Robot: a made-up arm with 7 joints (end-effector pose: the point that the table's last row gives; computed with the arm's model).
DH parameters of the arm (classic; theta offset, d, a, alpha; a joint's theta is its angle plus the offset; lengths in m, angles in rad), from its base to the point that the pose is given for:
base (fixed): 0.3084 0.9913 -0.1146 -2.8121
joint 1: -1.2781 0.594 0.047 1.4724
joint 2: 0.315 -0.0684 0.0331 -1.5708
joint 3: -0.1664 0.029 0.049 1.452
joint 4: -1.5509 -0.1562 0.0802 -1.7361
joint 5: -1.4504 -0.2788 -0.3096 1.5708
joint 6: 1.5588 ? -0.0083 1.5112
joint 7: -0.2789 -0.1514 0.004 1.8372
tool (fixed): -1.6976 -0.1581 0 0
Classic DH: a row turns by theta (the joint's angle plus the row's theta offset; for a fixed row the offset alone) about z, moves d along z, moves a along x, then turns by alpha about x.
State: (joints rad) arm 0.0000 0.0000 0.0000 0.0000 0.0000 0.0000 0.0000
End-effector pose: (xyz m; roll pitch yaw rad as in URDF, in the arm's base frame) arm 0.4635 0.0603 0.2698 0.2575 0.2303 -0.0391
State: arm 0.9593 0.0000 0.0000 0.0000 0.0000 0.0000 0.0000
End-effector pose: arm 0.0837 -0.3958 0.1606 0.0211 0.4306 -1.0312
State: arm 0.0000 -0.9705 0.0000 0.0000 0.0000 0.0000 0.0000
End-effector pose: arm 0.4635 0.2617 0.2359 1.2463 0.1611 0.1699
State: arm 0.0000 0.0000 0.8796 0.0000 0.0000 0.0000 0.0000
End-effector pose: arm 0.1317 -0.3131 0.2698 0.2575 0.2303 -0.9187
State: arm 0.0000 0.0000 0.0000 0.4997 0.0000 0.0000 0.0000
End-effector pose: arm 0.4536 -0.0038 0.4403 -0.2259 0.0926 -0.1790
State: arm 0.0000 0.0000 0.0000 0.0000 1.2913 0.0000 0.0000
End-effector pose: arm -0.0798 0.0603 0.0350 -0.3928 1.5088 -0.6602
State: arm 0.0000 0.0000 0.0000 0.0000 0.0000 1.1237 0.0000
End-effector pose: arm 0.4317 -0.0680 0.2698 0.2576 0.2304 -1.1628
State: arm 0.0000 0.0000 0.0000 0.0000 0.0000 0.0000 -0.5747
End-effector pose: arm 0.4597 0.1320 0.3180 0.8455 0.2110 0.1285
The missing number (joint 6, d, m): 0.1045
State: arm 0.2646 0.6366 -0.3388 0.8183 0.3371 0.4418 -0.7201
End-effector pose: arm 0.4510 0.0195 0.4500 -0.4587 -0.0738 -0.4722
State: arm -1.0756 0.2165 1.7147 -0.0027 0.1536 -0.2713 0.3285
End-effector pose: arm 0.1540 -0.2105 0.2802 0.2743 0.0588 -0.5074
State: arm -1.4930 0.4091 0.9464 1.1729 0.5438 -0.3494 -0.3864
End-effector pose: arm 0.0818 0.0620 0.7024 -0.1508 -0.1277 -0.0532
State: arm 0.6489 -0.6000 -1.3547 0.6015 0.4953 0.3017 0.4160
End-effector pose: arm 0.4866 0.1171 0.4217 -0.3534 0.0495 -0.0601
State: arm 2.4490 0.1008 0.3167 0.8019 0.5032 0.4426 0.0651
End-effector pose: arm -0.6006 0.1668 0.7047 -0.9274 -0.6503 2.7655
